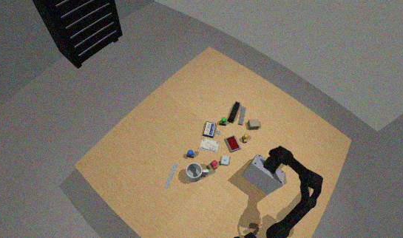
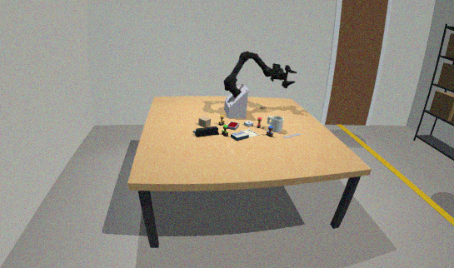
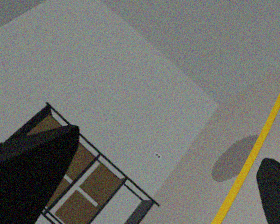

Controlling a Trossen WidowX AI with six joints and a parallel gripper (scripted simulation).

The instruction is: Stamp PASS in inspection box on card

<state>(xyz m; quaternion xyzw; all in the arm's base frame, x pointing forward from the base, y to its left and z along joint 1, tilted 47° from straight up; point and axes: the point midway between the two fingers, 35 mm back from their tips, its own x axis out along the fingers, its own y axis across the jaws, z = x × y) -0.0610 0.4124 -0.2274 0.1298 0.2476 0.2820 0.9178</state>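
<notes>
My gripper tip is 400 mm short of the green-knobbed stamp, 610 mm to the left of it and 280 mm above it. The rest, counted from my gripper tip: red stamp: 280 mm ahead, 370 mm to the right, 280 mm below; grey mug: 320 mm ahead, 270 mm to the right, 270 mm below; ruler: 430 mm ahead, 180 mm to the right, 300 mm below.
</notes>
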